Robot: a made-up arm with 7 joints. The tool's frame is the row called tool.
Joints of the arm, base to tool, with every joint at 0 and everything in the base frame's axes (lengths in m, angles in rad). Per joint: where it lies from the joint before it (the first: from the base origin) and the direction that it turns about. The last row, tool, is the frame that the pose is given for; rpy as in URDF.
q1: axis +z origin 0 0 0.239
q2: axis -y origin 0 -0.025 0.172
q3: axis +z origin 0 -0.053 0.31
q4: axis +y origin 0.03 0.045 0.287
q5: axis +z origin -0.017 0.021 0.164
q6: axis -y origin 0 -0.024 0.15
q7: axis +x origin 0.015 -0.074 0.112
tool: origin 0 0 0 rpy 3.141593 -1.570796 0
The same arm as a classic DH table. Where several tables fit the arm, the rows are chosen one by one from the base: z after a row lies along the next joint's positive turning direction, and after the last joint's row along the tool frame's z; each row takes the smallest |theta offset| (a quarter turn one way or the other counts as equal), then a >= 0, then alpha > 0; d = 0 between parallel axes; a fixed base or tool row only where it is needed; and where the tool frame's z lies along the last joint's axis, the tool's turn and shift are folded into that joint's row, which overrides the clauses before.
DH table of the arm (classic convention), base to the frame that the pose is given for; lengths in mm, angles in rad. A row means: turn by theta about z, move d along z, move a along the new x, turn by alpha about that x. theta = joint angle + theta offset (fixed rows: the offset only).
q1: a 0  alpha 1.5708  d 411  theta offset 0
q2: a 0  alpha -1.5708  d 78  theta offset 0
q3: a 30  alpha -1.5708  d 597  theta offset 0
q4: a -17  alpha 1.5708  d 66  theta offset 0
q5: a 0  alpha 1.5708  d 314  theta offset 0
q6: a 112  alpha 1.5708  d 98  theta offset 1.5708
q7: a 0  alpha 0  d 15  theta offset 0

